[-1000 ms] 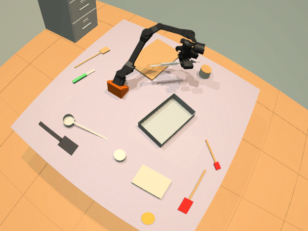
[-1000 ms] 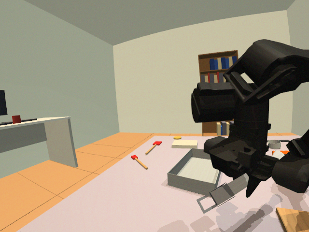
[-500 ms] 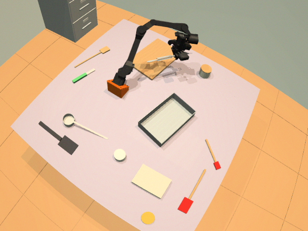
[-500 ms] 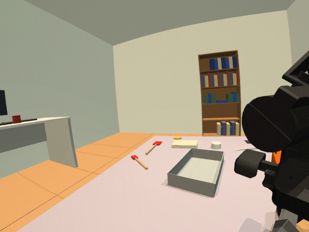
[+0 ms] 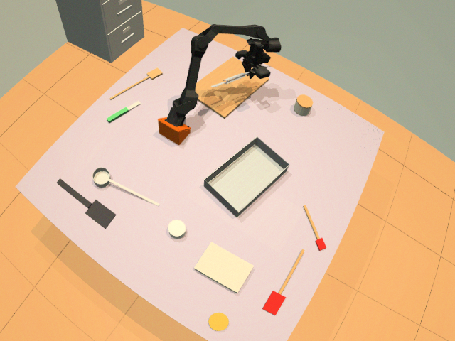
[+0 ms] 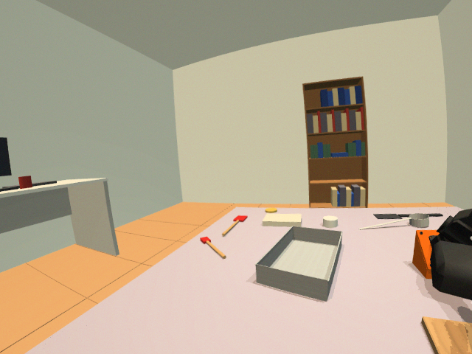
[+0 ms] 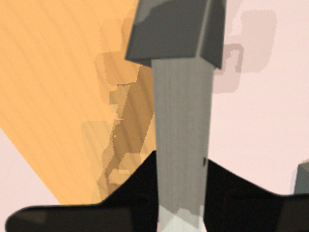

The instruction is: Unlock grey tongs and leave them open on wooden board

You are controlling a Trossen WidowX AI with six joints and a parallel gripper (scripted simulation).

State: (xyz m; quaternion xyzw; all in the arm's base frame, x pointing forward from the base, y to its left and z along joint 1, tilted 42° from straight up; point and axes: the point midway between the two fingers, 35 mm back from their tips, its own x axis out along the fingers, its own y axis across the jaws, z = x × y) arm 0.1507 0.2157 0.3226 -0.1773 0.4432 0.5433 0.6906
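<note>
Now: gripper tip 10 cm past the wooden board, 1 cm to the right of it and 12 cm above it. From my gripper tip the other things lie so: tongs arm: 3 cm behind, 6 cm to the right, 4 cm above; green-handled tool: 42 cm behind, 40 cm to the right, 12 cm below; roasting tin: 22 cm ahead, 40 cm to the right, 10 cm below.
</note>
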